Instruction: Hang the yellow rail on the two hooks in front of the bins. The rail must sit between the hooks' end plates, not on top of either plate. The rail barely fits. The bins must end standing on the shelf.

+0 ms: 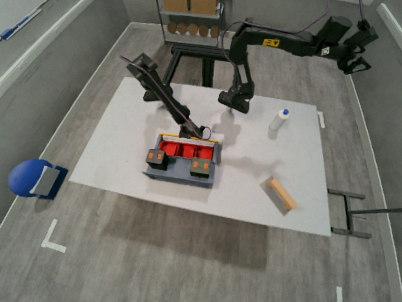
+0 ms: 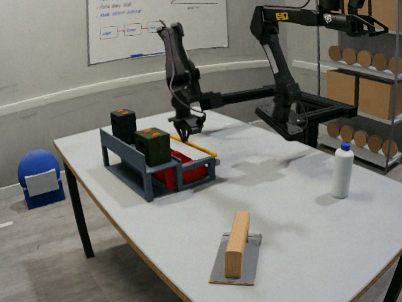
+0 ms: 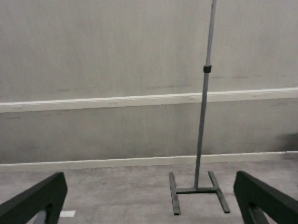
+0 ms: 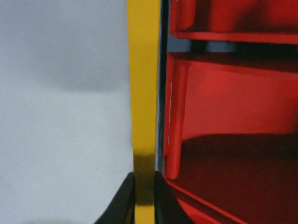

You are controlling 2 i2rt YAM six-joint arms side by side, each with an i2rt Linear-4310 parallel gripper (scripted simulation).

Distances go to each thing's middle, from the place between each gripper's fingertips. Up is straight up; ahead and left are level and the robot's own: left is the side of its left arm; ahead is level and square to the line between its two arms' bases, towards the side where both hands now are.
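I look at the blue-grey shelf [image 2: 147,189]; my right gripper is 2 cm above it and 13 cm short of it. The green box [image 2: 154,143] is 6 cm above my right hand, 21 cm ahead of it and 11 cm to the left of it. Going by its middle, the green box is nearer to my right gripper than to my left hand.
From my left hand [image 1: 367,59], the green box is 42 cm below, 39 cm ahead and 60 cm to the right. The blue-grey shelf is 50 cm below that same left hand, 32 cm ahead of it and 71 cm to the right of it. Going by their middles, of the things named here the green box is the nearest to my left hand.
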